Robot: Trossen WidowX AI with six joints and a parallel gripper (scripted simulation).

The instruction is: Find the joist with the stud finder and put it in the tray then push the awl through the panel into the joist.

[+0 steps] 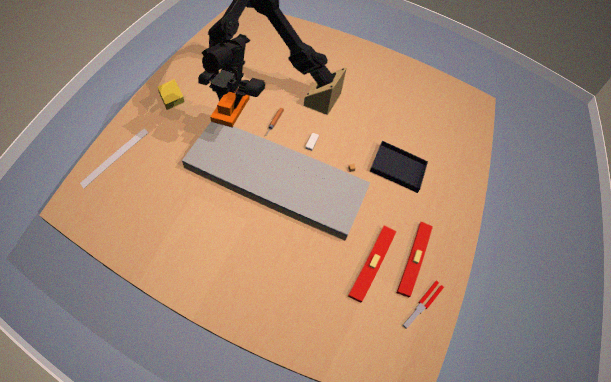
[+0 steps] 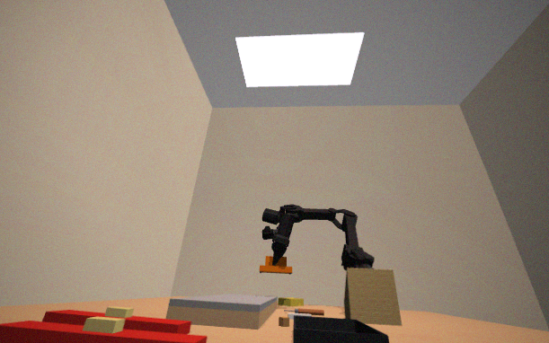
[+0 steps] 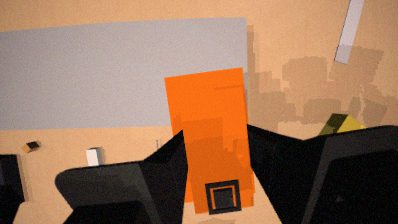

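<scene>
Right now the square indicator is 40 mm behind my gripper tip and 30 mm above it. From my gripper tip the other things lie so: white block (240 mm to the left, 140 mm below, 70 mm behind); then orange stud finder (20 mm behind, 20 mm above); then awl (140 mm below, 110 mm to the left, 90 mm behind).
</scene>
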